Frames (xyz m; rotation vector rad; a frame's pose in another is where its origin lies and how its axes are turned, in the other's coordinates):
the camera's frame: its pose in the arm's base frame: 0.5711 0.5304 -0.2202 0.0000 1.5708 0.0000
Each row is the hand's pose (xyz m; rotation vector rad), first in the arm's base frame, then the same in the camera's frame.
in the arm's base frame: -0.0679 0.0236 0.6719 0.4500 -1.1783 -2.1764
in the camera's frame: -0.8921 -0.5068 -0.6390 -2.0796 1.5777 1.3669
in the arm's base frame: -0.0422 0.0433 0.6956 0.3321 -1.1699 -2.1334
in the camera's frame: -0.9158 -0.4871 -0.6133 -2.0004 1.6606 1.4615
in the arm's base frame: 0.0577 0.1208 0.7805 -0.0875 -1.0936 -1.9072
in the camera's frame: -1.0007 -0.4096 -0.5134 1.6298 -1.9821 -1.7865
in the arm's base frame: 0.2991 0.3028 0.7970 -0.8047 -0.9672 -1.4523
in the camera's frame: -1.0172 -0.2276 -0.2720 0.5730 -2.0440 -1.9968
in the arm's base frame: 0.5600 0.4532 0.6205 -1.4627 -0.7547 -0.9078
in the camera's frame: -0.8407 -0.0772 -0.0111 -0.4743 -1.8187 -2.0260
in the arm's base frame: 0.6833 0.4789 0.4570 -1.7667 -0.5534 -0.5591
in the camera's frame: -0.6772 -0.0515 0.1122 -0.9974 -1.5588 -1.9209
